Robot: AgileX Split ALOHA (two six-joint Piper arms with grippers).
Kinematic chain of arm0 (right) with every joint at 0, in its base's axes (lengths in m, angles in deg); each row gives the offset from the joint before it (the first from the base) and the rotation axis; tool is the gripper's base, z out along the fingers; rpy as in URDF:
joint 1: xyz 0 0 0.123 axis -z
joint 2: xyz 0 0 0 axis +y
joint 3: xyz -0.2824 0 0.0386 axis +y
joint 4: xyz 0.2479 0 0.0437 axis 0.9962 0 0.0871
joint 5: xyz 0 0 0 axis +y
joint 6: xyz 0.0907 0 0.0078 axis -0.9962 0 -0.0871
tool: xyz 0 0 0 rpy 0 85 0
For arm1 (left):
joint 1: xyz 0 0 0.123 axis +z
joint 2: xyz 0 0 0 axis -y
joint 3: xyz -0.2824 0 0.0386 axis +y
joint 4: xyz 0.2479 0 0.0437 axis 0.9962 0 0.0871
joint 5: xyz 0 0 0 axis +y
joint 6: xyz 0.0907 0 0.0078 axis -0.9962 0 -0.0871
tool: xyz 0 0 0 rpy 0 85 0
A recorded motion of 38 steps. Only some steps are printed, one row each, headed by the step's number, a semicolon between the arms.
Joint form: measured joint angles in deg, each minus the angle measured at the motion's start. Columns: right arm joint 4, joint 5, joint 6, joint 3, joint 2, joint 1; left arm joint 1, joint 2, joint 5, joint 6, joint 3, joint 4.
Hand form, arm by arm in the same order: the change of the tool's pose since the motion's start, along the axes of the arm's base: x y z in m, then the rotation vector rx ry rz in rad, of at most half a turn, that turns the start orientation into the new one. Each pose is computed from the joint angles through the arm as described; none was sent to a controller.
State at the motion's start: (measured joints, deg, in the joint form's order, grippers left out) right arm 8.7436 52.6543 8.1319 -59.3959 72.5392 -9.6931; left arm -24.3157 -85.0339 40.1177 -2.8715 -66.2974 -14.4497
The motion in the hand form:
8: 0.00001 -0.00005 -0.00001 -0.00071 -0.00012 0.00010; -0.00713 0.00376 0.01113 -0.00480 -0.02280 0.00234
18: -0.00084 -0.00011 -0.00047 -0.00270 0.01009 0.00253; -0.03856 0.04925 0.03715 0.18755 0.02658 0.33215
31: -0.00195 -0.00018 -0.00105 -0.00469 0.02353 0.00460; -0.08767 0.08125 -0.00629 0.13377 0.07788 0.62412
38: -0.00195 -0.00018 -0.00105 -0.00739 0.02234 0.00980; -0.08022 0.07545 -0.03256 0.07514 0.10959 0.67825
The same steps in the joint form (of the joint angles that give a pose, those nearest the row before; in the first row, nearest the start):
8: -0.04 0.00 0.00 0.00 0.00 0.00; 0.00 2.21 0.83 0.63 0.00 0.73
18: -0.04 0.61 0.06 0.00 0.00 0.00; 0.00 10.21 15.58 27.95 0.08 25.43
31: -0.04 1.40 0.05 0.00 0.00 0.00; 0.00 20.90 12.50 49.95 17.86 33.20
38: -0.04 1.40 0.40 0.00 0.00 0.00; 0.00 17.98 5.81 56.26 21.82 33.20

